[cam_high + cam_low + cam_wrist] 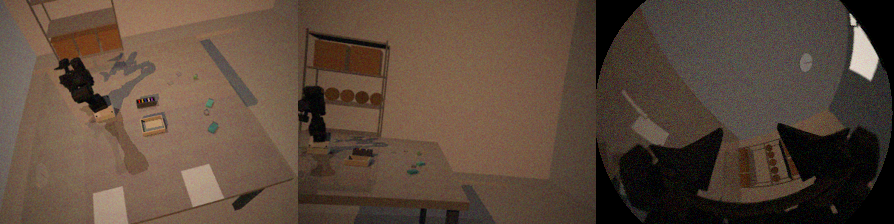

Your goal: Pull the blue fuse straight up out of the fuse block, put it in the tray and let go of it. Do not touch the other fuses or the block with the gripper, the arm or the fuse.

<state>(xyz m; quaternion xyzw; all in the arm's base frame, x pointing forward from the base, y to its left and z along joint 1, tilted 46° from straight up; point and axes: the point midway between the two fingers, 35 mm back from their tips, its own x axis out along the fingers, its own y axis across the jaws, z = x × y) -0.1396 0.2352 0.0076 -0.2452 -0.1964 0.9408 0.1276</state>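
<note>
The blue fuse lies 45 cm ahead of my gripper tip, 23 cm below it and 21 cm to the right of it. Round my gripper tip: tray 43 cm ahead, 39 cm to the right, 25 cm below.
</note>
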